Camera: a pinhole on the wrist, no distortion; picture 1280 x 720 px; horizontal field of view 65.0 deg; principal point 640.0 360.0 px. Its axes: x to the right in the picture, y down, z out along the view. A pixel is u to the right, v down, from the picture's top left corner.
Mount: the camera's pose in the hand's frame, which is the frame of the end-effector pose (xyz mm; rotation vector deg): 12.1 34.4 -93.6 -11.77 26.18 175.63
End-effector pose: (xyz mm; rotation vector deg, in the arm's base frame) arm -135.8 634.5 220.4 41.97 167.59 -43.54
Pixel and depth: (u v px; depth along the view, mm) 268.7 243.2 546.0
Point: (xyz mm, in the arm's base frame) -189.8 689.9 -295.9
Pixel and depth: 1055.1 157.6 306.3
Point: 65.6 636.8 15.9
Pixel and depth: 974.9 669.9 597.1
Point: 78.0 312.0 -195.4
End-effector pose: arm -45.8 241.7 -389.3 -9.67 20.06 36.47
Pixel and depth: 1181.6 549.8 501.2
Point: -245.9 235.3 71.2
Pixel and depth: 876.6 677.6 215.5
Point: -84.5 262.1 -250.9
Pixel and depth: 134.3 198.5 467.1
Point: 47.6 629.8 -137.5
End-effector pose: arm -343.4 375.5 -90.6 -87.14 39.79 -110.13
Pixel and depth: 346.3 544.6 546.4
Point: 115.2 219.8 6.9
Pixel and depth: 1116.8 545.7 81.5
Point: -348.1 372.2 -150.8
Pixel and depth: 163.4 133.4 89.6
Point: -349.8 289.2 -119.2
